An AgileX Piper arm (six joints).
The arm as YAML. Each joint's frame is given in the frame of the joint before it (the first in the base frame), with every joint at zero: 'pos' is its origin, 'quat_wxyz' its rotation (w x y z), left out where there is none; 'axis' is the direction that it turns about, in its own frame. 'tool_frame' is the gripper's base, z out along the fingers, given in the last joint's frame.
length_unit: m
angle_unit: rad
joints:
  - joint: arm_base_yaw
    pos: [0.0, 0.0, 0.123]
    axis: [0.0, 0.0, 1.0]
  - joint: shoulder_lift
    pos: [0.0, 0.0, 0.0]
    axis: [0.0, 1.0, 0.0]
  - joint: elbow
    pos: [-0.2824, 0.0, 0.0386]
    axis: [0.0, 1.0, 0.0]
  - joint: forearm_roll
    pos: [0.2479, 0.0, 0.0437]
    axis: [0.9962, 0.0, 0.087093]
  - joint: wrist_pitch
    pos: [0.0, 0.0, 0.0]
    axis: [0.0, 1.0, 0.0]
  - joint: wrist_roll
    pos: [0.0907, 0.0, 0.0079]
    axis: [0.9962, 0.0, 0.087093]
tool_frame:
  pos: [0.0, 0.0, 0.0]
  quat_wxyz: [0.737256, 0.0, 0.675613, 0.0]
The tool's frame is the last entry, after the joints.
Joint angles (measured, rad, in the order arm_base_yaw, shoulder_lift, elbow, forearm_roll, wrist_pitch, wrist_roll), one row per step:
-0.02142 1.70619 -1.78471 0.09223 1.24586 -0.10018
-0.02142 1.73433 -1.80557 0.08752 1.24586 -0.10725
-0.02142 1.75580 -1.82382 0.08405 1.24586 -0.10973
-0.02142 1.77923 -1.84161 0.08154 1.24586 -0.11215
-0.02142 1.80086 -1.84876 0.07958 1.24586 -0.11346
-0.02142 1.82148 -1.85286 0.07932 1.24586 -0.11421
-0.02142 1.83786 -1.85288 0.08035 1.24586 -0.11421
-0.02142 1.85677 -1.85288 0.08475 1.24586 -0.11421
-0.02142 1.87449 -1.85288 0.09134 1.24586 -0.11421
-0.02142 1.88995 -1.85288 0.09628 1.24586 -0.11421
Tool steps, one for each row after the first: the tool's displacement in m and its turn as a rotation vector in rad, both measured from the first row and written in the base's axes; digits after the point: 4 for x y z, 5 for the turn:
0.0076 -0.0006 -0.0044 -0.00781 0.00685 0.00546
0.0133 -0.0010 -0.0072 -0.01231 0.00997 0.00711
0.0195 -0.0013 -0.0110 -0.01578 0.01550 0.00888
0.0249 -0.0016 -0.0173 -0.01794 0.02993 0.00987
0.0299 -0.0018 -0.0242 -0.01810 0.04640 0.01065
0.0337 -0.0017 -0.0306 -0.01664 0.06272 0.01094
0.0379 -0.0015 -0.0381 -0.01177 0.08150 0.01166
0.0418 -0.0010 -0.0452 -0.00474 0.09903 0.01254
0.0450 -0.0006 -0.0515 0.00060 0.11435 0.01312

